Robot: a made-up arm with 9 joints. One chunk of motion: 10 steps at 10 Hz.
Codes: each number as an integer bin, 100 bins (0 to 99) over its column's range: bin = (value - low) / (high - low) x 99, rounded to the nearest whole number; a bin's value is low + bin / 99 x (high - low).
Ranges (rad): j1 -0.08..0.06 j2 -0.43..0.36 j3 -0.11..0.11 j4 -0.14..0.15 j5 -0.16..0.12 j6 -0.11..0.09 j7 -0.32..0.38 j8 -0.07..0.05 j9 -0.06..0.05
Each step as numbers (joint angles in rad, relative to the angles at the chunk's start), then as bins.
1 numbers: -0.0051 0.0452 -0.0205 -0.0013 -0.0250 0.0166 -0.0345 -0.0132 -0.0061
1 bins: 53 60 40 47 48 63 40 47 49
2 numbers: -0.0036 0.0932 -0.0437 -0.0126 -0.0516 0.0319 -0.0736 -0.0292 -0.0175
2 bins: 54 66 30 43 38 70 35 34 38
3 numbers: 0.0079 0.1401 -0.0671 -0.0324 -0.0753 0.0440 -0.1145 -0.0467 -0.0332
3 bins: 62 71 19 37 30 76 29 19 24
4 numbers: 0.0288 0.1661 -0.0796 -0.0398 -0.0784 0.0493 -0.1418 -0.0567 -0.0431
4 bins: 77 75 14 34 29 79 25 11 15
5 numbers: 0.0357 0.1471 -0.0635 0.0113 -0.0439 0.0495 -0.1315 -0.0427 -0.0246
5 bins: 82 72 21 52 41 79 27 23 32
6 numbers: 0.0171 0.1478 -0.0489 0.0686 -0.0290 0.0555 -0.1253 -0.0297 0.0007
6 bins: 69 72 27 71 46 82 28 33 55
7 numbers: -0.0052 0.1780 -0.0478 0.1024 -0.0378 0.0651 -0.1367 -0.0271 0.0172
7 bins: 53 76 28 83 43 87 26 35 69
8 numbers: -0.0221 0.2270 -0.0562 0.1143 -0.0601 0.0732 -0.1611 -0.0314 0.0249
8 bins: 41 82 24 87 35 91 22 32 76
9 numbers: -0.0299 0.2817 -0.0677 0.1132 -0.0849 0.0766 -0.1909 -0.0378 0.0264
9 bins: 35 89 19 86 27 92 18 27 78
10 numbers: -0.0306 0.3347 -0.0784 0.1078 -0.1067 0.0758 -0.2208 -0.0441 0.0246
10 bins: 35 96 14 85 19 92 14 21 76
